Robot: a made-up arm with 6 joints. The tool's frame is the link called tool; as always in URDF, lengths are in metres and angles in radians.
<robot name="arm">
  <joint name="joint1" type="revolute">
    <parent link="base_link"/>
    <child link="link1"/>
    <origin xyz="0 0 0.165"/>
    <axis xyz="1 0 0"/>
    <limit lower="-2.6" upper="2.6"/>
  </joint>
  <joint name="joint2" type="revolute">
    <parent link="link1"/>
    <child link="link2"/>
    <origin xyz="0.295 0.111 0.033"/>
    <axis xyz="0 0 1"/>
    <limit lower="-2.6" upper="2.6"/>
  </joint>
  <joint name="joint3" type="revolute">
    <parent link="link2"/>
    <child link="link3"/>
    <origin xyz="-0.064 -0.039 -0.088"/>
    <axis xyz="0 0 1"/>
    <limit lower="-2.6" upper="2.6"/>
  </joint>
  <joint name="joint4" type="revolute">
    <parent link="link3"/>
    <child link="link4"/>
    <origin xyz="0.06 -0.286 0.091"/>
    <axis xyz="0 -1 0"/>
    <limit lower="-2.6" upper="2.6"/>
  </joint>
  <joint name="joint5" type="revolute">
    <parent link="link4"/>
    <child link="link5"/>
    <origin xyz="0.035 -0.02 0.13"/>
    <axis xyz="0 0 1"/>
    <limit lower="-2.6" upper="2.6"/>
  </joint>
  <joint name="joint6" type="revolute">
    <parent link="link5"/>
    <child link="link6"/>
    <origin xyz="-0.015 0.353 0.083"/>
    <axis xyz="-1 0 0"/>
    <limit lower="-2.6" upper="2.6"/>
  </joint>
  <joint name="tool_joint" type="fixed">
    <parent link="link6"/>
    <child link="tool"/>
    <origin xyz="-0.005 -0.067 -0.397"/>
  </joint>
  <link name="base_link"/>
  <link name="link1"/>
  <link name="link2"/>
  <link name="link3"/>
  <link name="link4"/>
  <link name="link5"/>
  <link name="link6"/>
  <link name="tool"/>
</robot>
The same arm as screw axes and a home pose.
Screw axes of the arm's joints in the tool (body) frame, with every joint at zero. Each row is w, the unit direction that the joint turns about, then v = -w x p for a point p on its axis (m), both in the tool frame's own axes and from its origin. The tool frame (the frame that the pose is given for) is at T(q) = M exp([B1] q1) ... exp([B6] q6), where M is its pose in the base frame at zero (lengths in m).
B1 = (1, 0, 0, 0, 0.148, 0.052)
B2 = (0, 0, 1, 0.059, 0.011, 0)
B3 = (0, 0, 1, 0.02, 0.075, 0)
B4 = (0, -1, 0, 0.184, 0, 0.015)
B5 = (0, 0, 1, -0.286, -0.02, 0)
B6 = (-1, 0, 0, 0, -0.397, 0.067)
M: xyz 0.306 0.052 0.017 (m) quaternion w x y z 1 0 0 0
Joint limits (rad, base to tool): -2.6..2.6 -2.6..2.6 -2.6..2.6 -2.6..2.6 -2.6..2.6 -2.6..2.6

